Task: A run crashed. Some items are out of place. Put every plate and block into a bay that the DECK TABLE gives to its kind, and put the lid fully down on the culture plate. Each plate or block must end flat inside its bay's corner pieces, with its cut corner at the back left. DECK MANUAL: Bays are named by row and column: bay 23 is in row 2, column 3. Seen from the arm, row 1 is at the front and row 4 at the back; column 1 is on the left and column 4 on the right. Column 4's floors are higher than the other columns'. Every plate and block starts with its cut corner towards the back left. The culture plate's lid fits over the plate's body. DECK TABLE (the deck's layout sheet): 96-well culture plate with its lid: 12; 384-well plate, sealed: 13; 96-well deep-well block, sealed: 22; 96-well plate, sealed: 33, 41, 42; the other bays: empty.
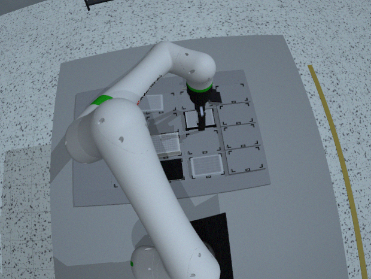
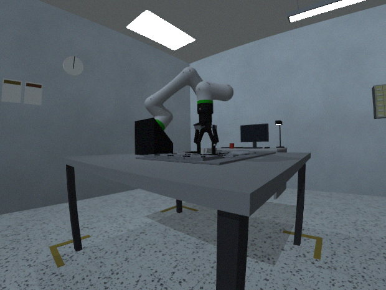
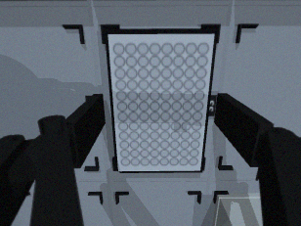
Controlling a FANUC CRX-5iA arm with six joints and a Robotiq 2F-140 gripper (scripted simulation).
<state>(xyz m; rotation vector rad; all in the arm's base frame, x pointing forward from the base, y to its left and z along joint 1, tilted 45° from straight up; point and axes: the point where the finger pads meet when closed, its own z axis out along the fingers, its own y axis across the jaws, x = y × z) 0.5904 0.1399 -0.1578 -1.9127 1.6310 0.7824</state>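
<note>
Now: hand 20 mm above the dark-sided plate. From my hand the other things lie so: 96-well plate (230 mm to the left, 80 mm ahead, 10 mm below); then black lid (230 mm behind, 140 mm to the left, 20 mm below); then deep-well block (150 mm to the left, 130 mm behind, 10 mm below).
</note>
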